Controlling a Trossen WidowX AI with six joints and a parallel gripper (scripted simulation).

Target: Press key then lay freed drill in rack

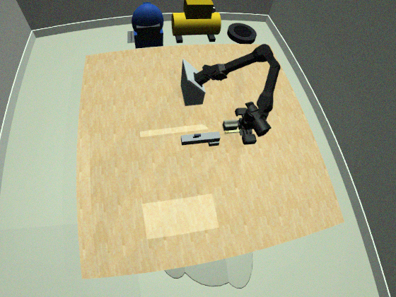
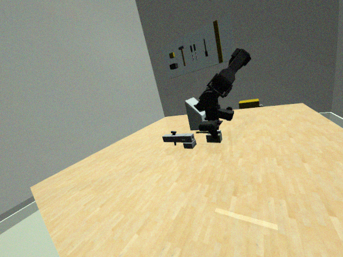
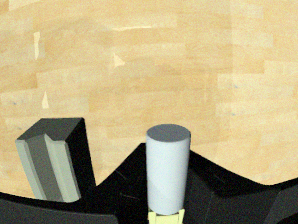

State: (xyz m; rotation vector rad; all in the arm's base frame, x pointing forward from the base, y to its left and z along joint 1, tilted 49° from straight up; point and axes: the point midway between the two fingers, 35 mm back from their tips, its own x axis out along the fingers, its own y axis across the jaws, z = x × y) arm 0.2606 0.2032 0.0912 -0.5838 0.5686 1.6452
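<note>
The drill bit lies 4 cm to the right of my gripper tip and 3 cm above it. The rest, counted from my gripper tip: rack: 7 cm behind, 4 cm to the right, 3 cm below; dark key: 2 cm ahead, 22 cm to the right.
</note>
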